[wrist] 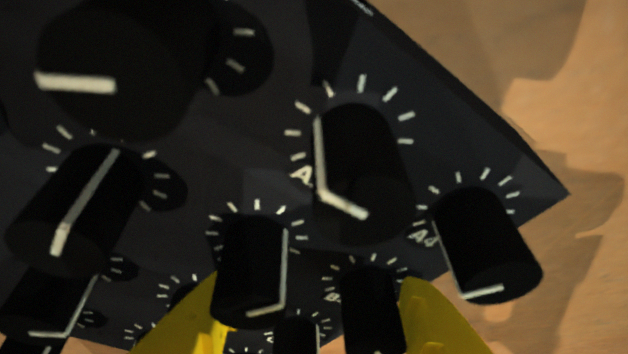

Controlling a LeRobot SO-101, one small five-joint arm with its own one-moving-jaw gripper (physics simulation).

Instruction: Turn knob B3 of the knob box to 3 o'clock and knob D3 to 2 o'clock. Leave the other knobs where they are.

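Places are measured from the arm's base along level axes (x back, y down, z right), in metres.
Pixels of known places: end effector, tool point: (243,290).
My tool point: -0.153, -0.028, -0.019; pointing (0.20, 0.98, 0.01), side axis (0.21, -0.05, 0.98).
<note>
For each thing: its top centre in the pictures, then the offset to it from my tool point, as dx, dy, dz. "spot": a spot on its surface instead. Level surfaces: height alone.
- Knob B3, middle of its top: (247,313) -0.010, -0.010, +0.005
- looks like knob D3, surface spot: (143,336) spot: +0.024, +0.003, -0.033
- knob B4, middle of its top: (376,351) +0.007, -0.010, +0.025
- dark knob box, middle of its top: (132,325) -0.009, -0.011, -0.014
- A4, middle of its top: (502,288) -0.013, -0.011, +0.042
- Knob C4, surface spot: (295,336) spot: +0.022, +0.000, +0.007
- Wooden table, its level: dy +0.028
Knob B3 (247,270) is a black cylinder at centre bottom of the wrist view. Its white line runs down its right side and onto the cap, facing image right. A dark sliver that looks like knob D3 (143,336) shows at the bottom, left of the left jaw; its white line is hidden. My yellow gripper (312,279) is open, with a wide gap between its jaws. The left jaw's tip borders B3's left side in the view. The right jaw's tip borders the right side of knob B4 (371,310). Nothing is held.
The dark knob box (450,125) fills much of the view, its corner pointing right. Knobs A3 (360,170) and A4 (487,245) stand above and right of B3. Knob C4 (295,336) shows between the jaws. Other knobs stand at the left. Wooden table (565,290) shows at the right.
</note>
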